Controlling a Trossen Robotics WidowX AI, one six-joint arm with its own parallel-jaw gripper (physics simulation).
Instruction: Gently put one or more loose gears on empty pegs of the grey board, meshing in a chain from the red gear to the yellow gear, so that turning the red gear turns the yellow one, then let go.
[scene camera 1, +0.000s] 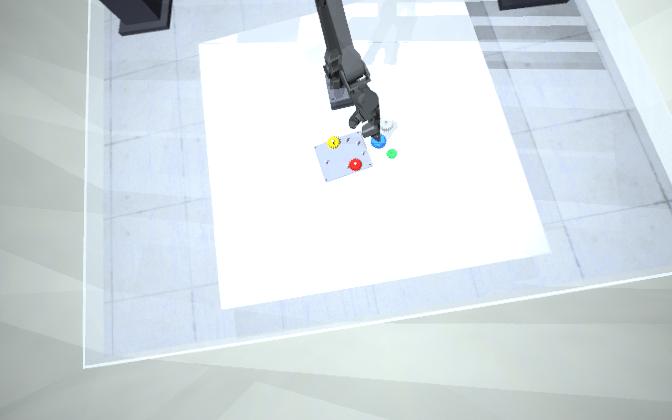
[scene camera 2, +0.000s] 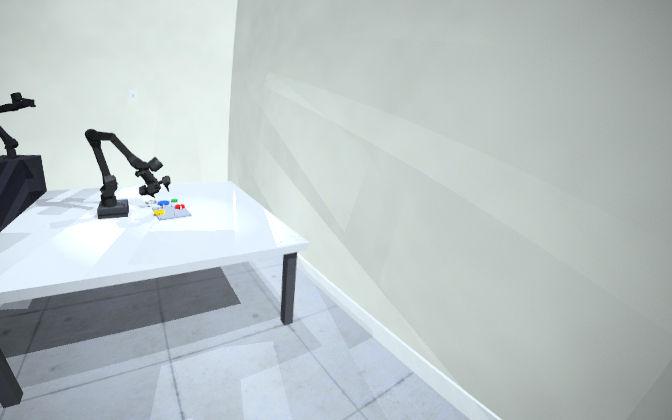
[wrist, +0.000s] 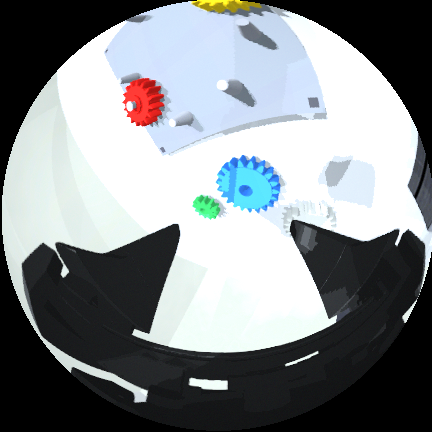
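Seen in the pictures: gripper, between the fingertips: (scene camera 1: 379, 133) (scene camera 2: 162, 194) (wrist: 236, 227); arm's base, origin of its link: (scene camera 1: 337, 81) (scene camera 2: 109, 205).
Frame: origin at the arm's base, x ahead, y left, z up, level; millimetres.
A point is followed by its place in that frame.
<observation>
The grey board (scene camera 1: 340, 156) {x 316, y -3, z -48 mm} (wrist: 190, 60) {x 298, y 38, z -48 mm} bears the red gear (scene camera 1: 355, 164) {x 364, y 58, z -27 mm} (scene camera 2: 180, 206) (wrist: 145, 102) {x 344, y 62, z -33 mm}, the yellow gear (scene camera 1: 333, 142) {x 259, y -29, z -29 mm} (scene camera 2: 159, 212) {x 257, y -53, z -34 mm} (wrist: 225, 6) and several empty pegs. Beside it lie the loose blue gear (scene camera 1: 380, 144) {x 280, y 167, z -38 mm} (scene camera 2: 163, 203) {x 261, y 140, z -43 mm} (wrist: 250, 182) {x 256, y 150, z -39 mm}, the small green gear (scene camera 1: 391, 153) {x 315, y 211, z -47 mm} (scene camera 2: 174, 200) {x 322, y 197, z -43 mm} (wrist: 206, 207) {x 314, y 201, z -39 mm} and the white gear (scene camera 1: 387, 125) {x 196, y 202, z -39 mm} (wrist: 310, 215) {x 189, y 177, z -41 mm}, which is pale against the table. My gripper (scene camera 2: 161, 193) {x 255, y 159, z 6 mm} (wrist: 236, 227) {x 255, y 159, z 6 mm} is open and empty above the table near these loose gears. In the wrist view the right fingertip overlaps the white gear's edge.
The arm's dark base (scene camera 1: 341, 104) {x 88, y 12, z -27 mm} (scene camera 2: 113, 209) {x 30, y -44, z -10 mm} stands on the white table (scene camera 1: 300, 250) {x 706, y -185, z -56 mm} (scene camera 2: 200, 240) {x 459, y -402, z -56 mm} behind the board. A dark cabinet (scene camera 2: 22, 185) with another black arm stands at the far left in scene camera 2. A wall (scene camera 2: 450, 175) rises beyond the table's right side there.
</observation>
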